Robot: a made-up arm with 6 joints.
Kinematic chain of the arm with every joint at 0, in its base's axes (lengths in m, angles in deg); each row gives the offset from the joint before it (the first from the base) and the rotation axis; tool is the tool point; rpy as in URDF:
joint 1: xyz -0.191 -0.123 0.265 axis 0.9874 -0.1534 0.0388
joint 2: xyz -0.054 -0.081 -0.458 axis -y
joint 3: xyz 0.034 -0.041 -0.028 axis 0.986 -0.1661 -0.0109
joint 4: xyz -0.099 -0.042 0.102 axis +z
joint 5: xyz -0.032 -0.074 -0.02 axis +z
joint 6: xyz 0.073 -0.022 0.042 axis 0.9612 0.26 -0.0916
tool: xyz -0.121 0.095 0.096 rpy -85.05 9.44 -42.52
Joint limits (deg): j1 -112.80..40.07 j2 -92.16..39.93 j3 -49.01..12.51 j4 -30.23..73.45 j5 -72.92..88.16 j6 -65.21..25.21
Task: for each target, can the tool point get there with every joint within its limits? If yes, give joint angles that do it. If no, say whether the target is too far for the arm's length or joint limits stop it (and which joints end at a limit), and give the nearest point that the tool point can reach.
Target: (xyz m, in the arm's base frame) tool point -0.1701 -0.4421 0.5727
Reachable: yes | joints -95.24 -75.13 -22.96 38.50 72.65 -57.10
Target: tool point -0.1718 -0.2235 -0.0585
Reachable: yes | joints 12.75 -58.74 6.48 38.51 -36.79 -20.18
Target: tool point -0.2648 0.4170 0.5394
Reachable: no: joint limits stop it (at a limit: joint 1, joint 3, joint 4) | nearest point -0.2240 0.0624 0.1155 | short by 0.554 m
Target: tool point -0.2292 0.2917 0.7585
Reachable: no: joint limits stop it (at a limit: joint 1, joint 3, joint 5) | nearest point -0.2799 -0.1794 0.6319 | short by 0.490 m
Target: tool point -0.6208 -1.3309 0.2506
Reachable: no: too far | nearest point -0.4701 -0.7546 0.2554 | short by 0.596 m
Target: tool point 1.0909 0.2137 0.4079
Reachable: no: too far | nearest point 0.0689 0.0971 -0.0174 | short by 1.113 m
